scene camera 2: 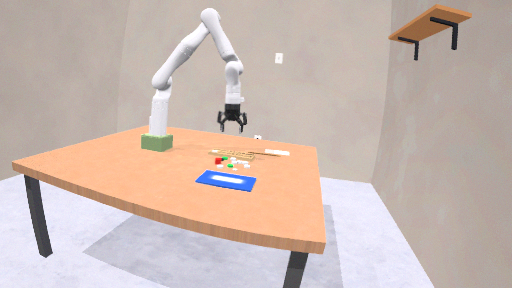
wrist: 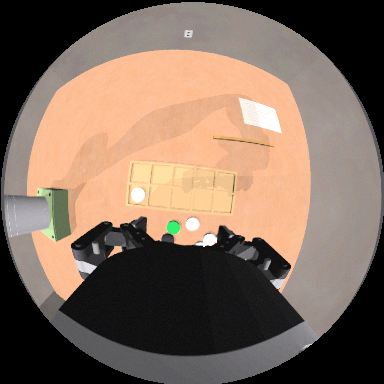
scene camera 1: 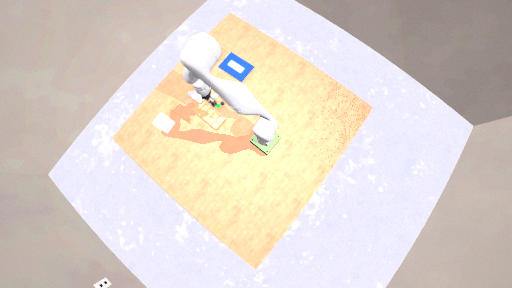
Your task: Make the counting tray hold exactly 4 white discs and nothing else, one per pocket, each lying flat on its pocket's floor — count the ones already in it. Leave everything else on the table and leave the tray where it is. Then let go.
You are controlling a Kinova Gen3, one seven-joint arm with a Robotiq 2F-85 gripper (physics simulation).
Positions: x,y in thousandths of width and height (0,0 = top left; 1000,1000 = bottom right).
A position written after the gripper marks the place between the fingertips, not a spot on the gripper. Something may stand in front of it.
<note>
The gripper (wrist: 473,598) is open, with nothing in its grasp. Also in view: a wooden counting tray (wrist: 439,486).
</note>
